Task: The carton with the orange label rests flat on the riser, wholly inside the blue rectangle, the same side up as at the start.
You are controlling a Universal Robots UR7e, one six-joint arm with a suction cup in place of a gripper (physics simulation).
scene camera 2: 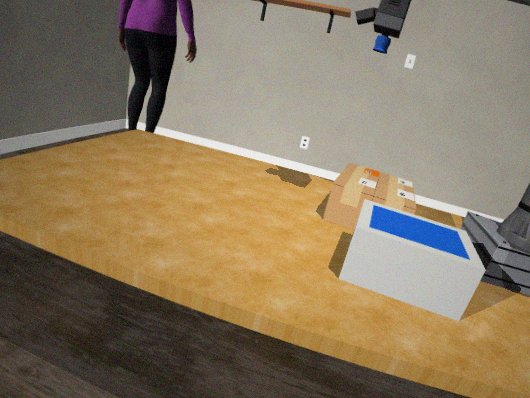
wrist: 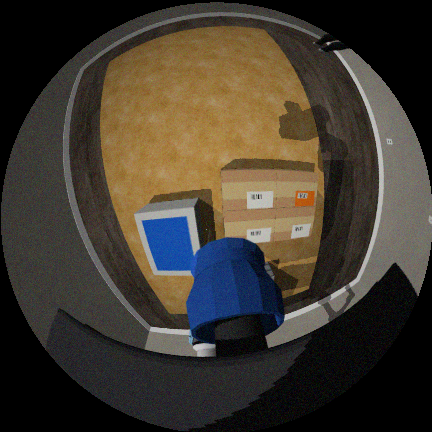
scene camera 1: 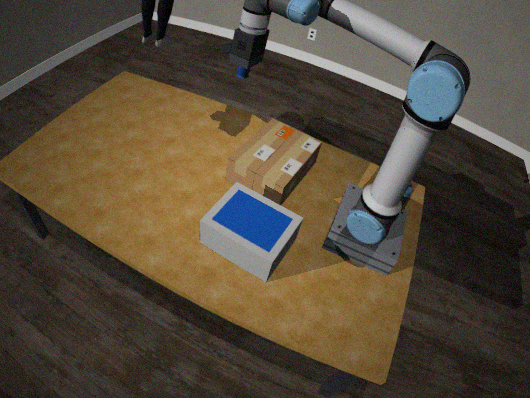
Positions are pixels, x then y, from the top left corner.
Labels:
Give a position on a grey riser with blue rectangle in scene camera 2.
427, 264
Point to a grey riser with blue rectangle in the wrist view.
At 170, 231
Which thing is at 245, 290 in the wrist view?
The suction cup.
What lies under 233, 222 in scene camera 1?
A grey riser with blue rectangle.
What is the suction cup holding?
Nothing.

